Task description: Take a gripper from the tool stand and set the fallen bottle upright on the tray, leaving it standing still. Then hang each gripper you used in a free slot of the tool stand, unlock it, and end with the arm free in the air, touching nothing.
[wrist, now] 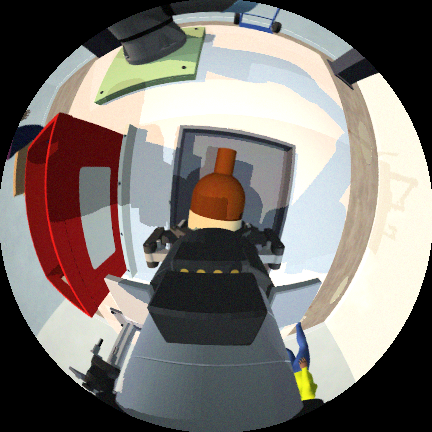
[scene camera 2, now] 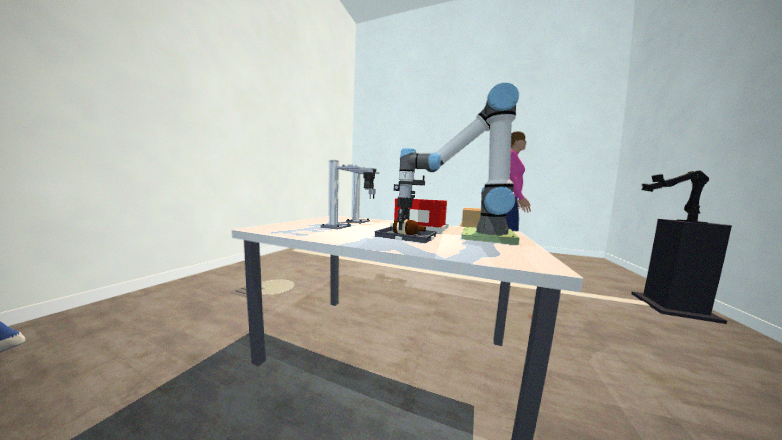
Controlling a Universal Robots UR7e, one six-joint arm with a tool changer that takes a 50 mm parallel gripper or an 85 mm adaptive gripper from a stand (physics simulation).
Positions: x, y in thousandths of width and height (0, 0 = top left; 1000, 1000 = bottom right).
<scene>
A brown bottle (wrist: 506, 459) is 0.16 m from the lens. A gripper (wrist: 485, 578): 0.05 m from the lens. A tool stand (wrist: 295, 767) is 0.60 m from the lens. A red panel (wrist: 163, 383) is 0.20 m from the lens. The marked spots on the red panel and the brown bottle are 0.19 m apart.
</scene>
